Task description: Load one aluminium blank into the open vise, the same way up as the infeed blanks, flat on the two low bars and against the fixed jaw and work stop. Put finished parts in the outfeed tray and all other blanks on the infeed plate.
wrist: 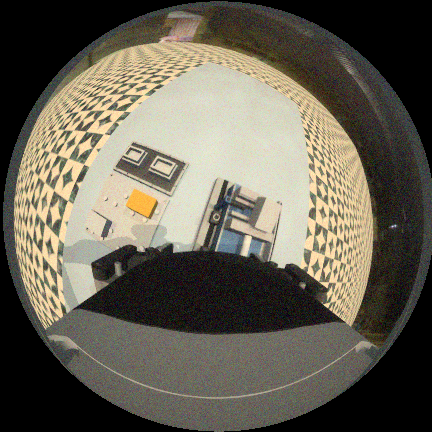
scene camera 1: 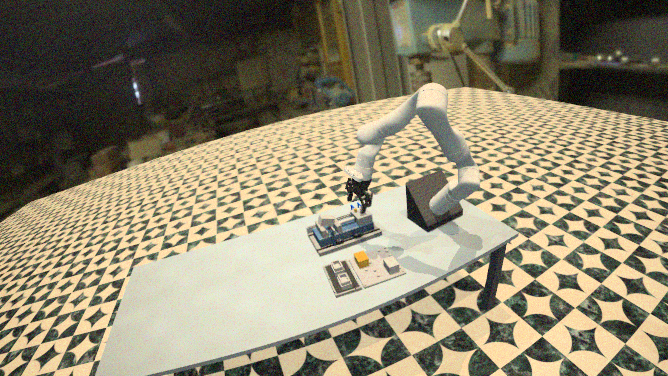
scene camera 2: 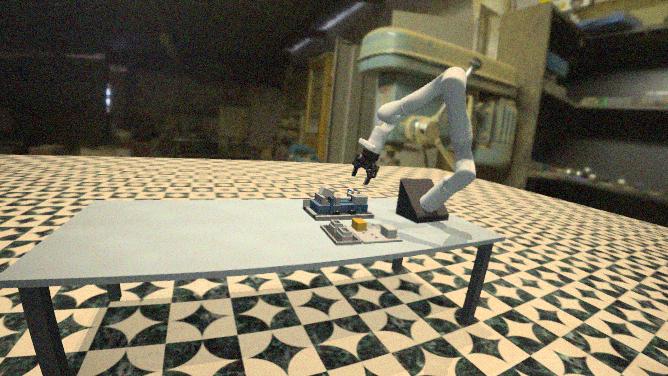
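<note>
My gripper is open and empty, above the right end of the vise. The blue vise has light jaws and bars; I cannot make out a blank in it. The pale infeed plate carries an orange block and a light grey blank. The dark outfeed tray holds two parts with raised square rims. My gripper body hides the vise's near end in the wrist view.
A dark wedge-shaped base carries the arm at the right of the table. Small blue pieces stand up at the vise's right end, below my fingers. The tray and plate lie side by side in front of the vise.
</note>
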